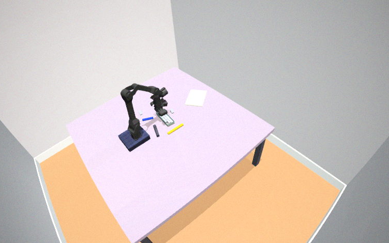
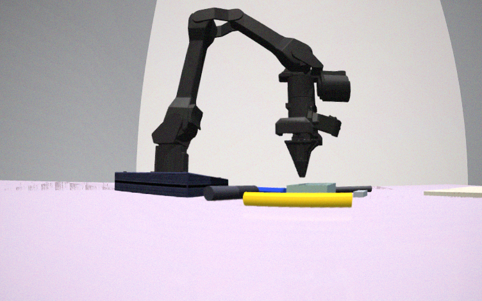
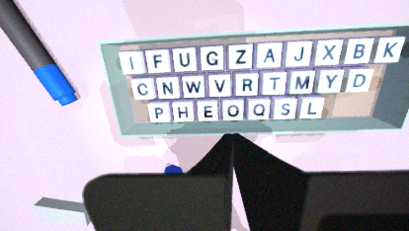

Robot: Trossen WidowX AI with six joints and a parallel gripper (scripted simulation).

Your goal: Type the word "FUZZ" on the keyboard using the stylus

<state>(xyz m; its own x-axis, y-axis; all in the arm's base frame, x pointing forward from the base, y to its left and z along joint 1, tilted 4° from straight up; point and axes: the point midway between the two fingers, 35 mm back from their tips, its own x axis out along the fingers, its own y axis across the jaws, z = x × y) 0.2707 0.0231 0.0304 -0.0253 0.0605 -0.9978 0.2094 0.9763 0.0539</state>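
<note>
Now: gripper tip 100 mm past the blue stylus, 100 mm to the right of it and 30 mm above it. Round my gripper tip: blue pen (90 mm ahead, 130 mm to the left, 30 mm below); dark cylinder (120 mm behind, 80 mm to the right, 30 mm below); thin grey tip (130 mm behind, 120 mm to the left, 30 mm below).
</note>
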